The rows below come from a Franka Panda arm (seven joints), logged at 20 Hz.
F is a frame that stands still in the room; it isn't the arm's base.
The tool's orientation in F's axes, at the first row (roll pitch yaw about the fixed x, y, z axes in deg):
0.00 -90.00 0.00
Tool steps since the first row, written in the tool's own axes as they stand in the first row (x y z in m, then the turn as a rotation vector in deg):
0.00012 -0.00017 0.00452 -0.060 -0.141 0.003
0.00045 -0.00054 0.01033 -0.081 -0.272 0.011
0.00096 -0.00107 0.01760 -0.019 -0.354 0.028
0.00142 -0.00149 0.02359 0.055 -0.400 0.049
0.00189 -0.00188 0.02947 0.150 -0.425 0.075
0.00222 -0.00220 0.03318 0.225 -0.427 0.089
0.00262 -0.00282 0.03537 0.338 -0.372 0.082
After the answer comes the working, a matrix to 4 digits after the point.
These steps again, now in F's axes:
-0.00452 -0.00017 0.00012 -0.003 -0.141 -0.060
-0.01033 -0.00054 0.00045 -0.011 -0.272 -0.081
-0.01760 -0.00107 0.00096 -0.028 -0.354 -0.019
-0.02359 -0.00149 0.00142 -0.049 -0.400 0.055
-0.02947 -0.00188 0.00189 -0.075 -0.425 0.150
-0.03318 -0.00220 0.00222 -0.089 -0.427 0.225
-0.03537 -0.00282 0.00262 -0.082 -0.372 0.338

The tool's axes in the first row as the columns of a matrix, in F's axes (rounded; the answer above uses it unrounded):
0.0000 0.0000 -1.0000
0.0000 1.0000 0.0000
1.0000 0.0000 0.0000

